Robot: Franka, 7 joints.
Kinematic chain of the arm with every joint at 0, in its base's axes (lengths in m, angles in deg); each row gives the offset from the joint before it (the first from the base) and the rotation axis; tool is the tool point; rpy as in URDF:
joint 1: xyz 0 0 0.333 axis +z
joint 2: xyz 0 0 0 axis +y
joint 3: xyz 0 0 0.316 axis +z
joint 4: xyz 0.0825 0 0 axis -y
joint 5: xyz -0.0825 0 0.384 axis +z
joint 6: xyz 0 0 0 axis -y
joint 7: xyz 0.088 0 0 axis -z
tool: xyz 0 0 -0.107 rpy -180 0 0
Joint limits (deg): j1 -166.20..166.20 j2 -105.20..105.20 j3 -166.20..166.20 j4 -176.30..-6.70 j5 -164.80..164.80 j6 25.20..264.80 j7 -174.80..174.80
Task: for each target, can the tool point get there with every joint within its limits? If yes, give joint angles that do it. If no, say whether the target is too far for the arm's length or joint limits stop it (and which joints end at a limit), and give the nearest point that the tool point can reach.
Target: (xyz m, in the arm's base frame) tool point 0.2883 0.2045 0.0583
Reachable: yes | joints 0.38 60.47 46.30 -137.09 80.91 236.72 92.65
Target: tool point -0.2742 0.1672 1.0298
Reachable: yes | joints 58.30 -17.36 64.76 -67.51 21.25 220.97 124.09
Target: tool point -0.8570 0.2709 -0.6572
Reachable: no: too far | nearest point -0.5724 0.1809 -0.2558 | short by 0.500 m
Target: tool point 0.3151 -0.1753 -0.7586
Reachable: no: too far | nearest point 0.2861 -0.1591 -0.3589 | short by 0.401 m
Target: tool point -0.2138 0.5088 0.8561
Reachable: yes | joints -65.52 -79.79 19.75 -54.68 91.85 205.71 -110.14
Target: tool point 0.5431 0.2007 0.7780
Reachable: yes | joints -79.94 12.31 107.06 -89.04 106.22 132.14 -100.34
